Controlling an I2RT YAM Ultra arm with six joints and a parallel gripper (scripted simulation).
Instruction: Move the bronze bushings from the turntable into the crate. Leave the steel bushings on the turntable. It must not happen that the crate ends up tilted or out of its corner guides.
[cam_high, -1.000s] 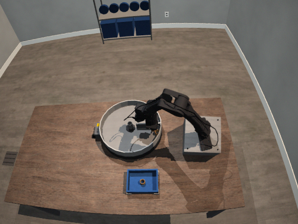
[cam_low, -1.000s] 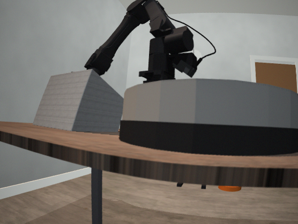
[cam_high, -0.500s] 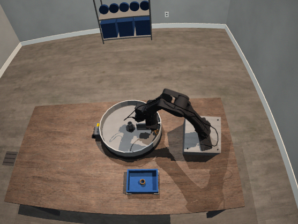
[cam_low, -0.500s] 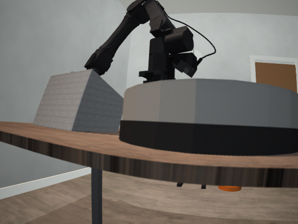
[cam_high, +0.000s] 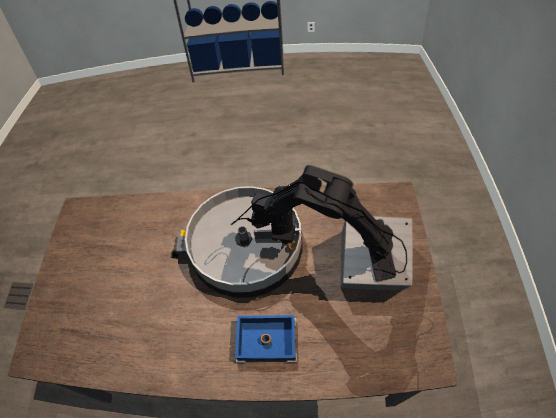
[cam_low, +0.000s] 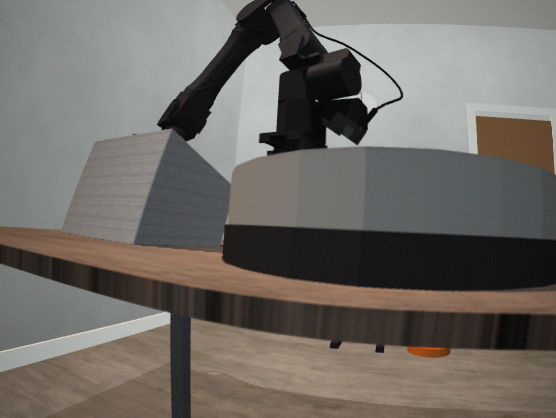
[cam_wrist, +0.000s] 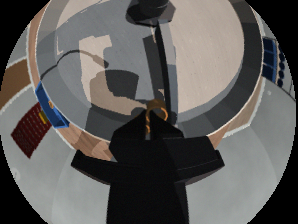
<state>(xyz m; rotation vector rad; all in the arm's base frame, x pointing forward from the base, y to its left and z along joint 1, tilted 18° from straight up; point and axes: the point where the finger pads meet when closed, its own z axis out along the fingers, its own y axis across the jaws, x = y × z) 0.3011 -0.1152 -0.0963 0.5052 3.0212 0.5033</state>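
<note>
My hand is 11 cm short of the blue crate, 33 cm to the right of it and 6 cm above it. The rest, counted from my hand: grey turntable 15 cm ahead, 5 cm to the right, 3 cm below.
</note>
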